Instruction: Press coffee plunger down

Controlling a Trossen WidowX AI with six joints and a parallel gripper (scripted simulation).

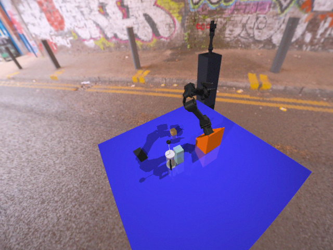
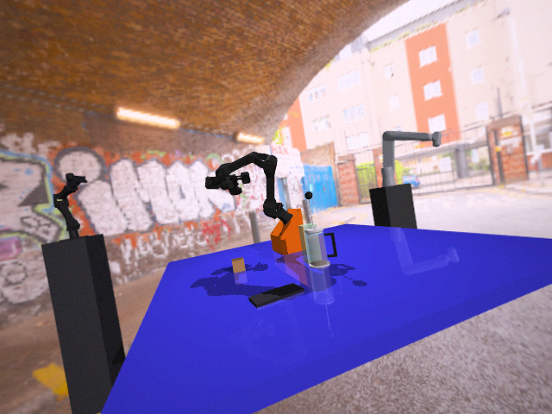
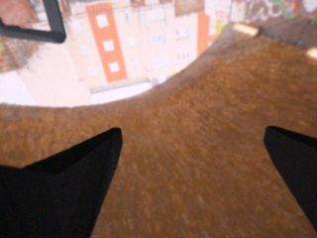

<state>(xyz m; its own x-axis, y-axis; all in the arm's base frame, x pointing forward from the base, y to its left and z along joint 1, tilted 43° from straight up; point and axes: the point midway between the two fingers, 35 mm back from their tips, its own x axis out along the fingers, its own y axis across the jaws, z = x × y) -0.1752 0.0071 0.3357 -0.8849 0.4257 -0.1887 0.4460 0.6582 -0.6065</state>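
The glass coffee press is 540 mm ahead of my gripper tip, 230 mm to the left of it and 310 mm below it. The rest, counted from my gripper tip: small tan cube 370 mm ahead, 90 mm to the right, 420 mm below; pale teal box 470 mm ahead, 220 mm to the left, 370 mm below.
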